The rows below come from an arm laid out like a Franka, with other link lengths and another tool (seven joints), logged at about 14 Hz.
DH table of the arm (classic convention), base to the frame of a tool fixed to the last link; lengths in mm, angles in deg. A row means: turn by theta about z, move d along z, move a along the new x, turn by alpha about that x. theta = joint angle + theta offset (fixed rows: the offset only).
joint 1: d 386.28  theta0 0  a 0  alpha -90
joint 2: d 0  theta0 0  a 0  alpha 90
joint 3: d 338.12  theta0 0  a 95.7  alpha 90
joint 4: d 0  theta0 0  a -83.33  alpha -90
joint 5: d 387.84  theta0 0  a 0  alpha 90
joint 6: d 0  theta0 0  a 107.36  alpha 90
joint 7: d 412.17  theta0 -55.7  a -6.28  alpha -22
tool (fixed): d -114.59  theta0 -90  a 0  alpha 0
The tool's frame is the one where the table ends.
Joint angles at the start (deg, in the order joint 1, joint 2, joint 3, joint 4, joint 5, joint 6, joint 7):
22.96 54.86 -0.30 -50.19 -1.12 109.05 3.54
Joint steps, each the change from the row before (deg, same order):
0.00 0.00 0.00 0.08 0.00 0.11 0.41
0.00 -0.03 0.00 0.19 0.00 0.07 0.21
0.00 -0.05 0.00 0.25 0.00 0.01 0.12
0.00 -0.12 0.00 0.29 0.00 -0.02 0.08
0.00 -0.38 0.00 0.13 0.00 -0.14 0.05
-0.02 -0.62 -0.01 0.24 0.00 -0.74 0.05
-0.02 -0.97 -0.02 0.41 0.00 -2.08 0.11
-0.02 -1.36 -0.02 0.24 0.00 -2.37 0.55
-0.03 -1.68 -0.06 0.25 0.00 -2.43 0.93
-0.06 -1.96 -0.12 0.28 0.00 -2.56 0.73
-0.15 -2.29 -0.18 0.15 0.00 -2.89 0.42
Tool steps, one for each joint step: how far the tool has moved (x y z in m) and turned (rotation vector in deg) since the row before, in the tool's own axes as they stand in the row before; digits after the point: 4 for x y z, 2 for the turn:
-0.0011 0.0010 -0.0004 0.05 -0.15 0.43
-0.0020 0.0012 -0.0014 -0.09 -0.23 0.27
-0.0024 0.0012 -0.0020 -0.13 -0.24 0.19
-0.0032 0.0014 -0.0030 -0.19 -0.31 0.17
-0.0037 0.0010 -0.0052 -0.19 -0.29 0.14
-0.0043 -0.0002 -0.0088 -0.02 -0.10 0.11
-0.0027 -0.0034 -0.0144 0.49 0.53 -0.01
-0.0030 -0.0041 -0.0183 0.70 0.58 0.38
-0.0051 -0.0043 -0.0221 0.73 0.35 0.83
-0.0068 -0.0059 -0.0255 0.61 0.18 0.75
-0.0071 -0.0095 -0.0283 0.66 0.25 0.55

